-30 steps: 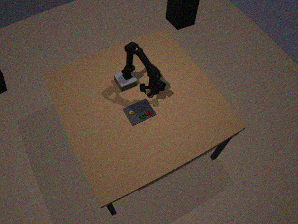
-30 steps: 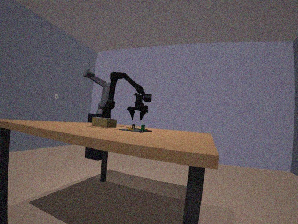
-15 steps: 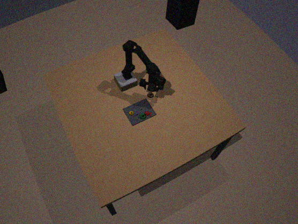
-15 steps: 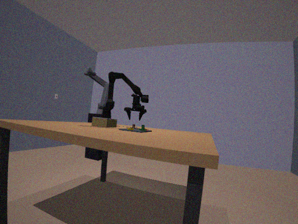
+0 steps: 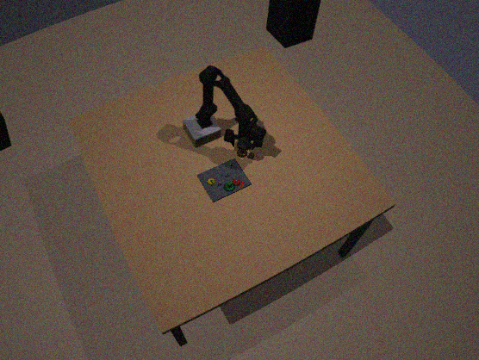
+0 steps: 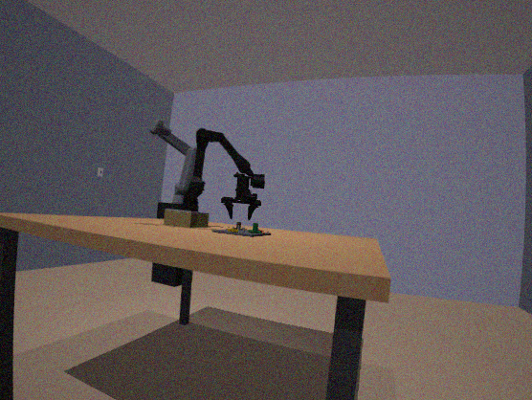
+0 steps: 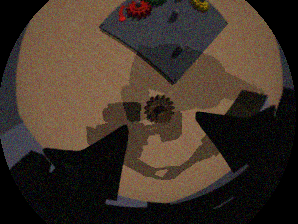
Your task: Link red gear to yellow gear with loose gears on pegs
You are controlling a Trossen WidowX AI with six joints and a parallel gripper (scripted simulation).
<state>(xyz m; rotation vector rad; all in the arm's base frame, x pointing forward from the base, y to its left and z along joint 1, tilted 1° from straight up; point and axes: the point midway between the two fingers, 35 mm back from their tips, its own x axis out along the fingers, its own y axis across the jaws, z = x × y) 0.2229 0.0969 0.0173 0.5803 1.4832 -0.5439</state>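
Right now the brown gear is 30 mm below my gripper tip. From my gripper tip the other things lie so: green gear (160 mm to the right, 140 mm ahead, 30 mm below); then yellow gear (220 mm to the right, 70 mm ahead, 30 mm below).
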